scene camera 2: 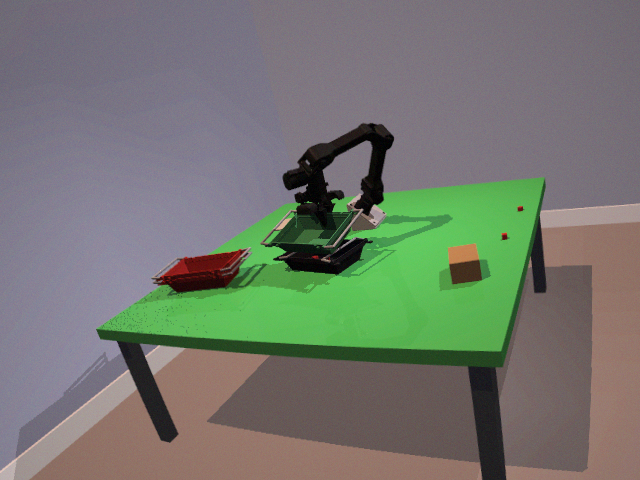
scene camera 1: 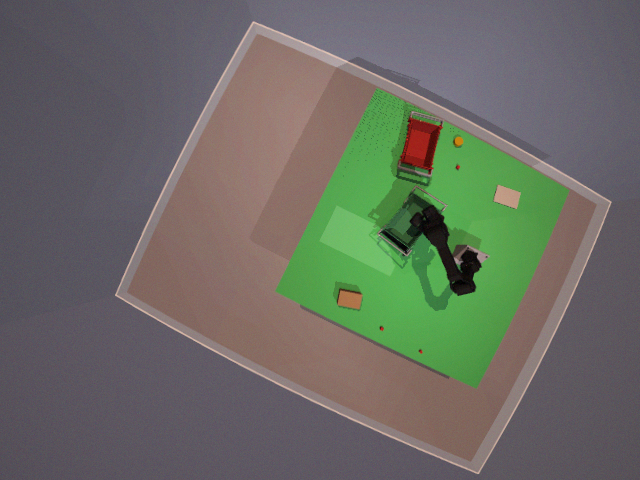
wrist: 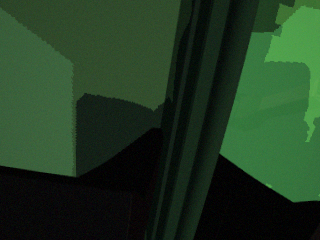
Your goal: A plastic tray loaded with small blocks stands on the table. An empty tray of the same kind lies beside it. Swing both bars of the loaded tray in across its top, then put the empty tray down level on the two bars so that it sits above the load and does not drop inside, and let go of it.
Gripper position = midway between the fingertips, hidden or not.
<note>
In view: my gripper (scene camera 2: 326,226), a green tray (scene camera 2: 303,233) and a brown box (scene camera 2: 464,263).
The green tray shows as well in scene camera 1 (scene camera 1: 399,226) and in the wrist view (wrist: 86,86). My gripper also shows in the wrist view (wrist: 168,140). The wrist view does not show the brown box: it is out of frame.
</note>
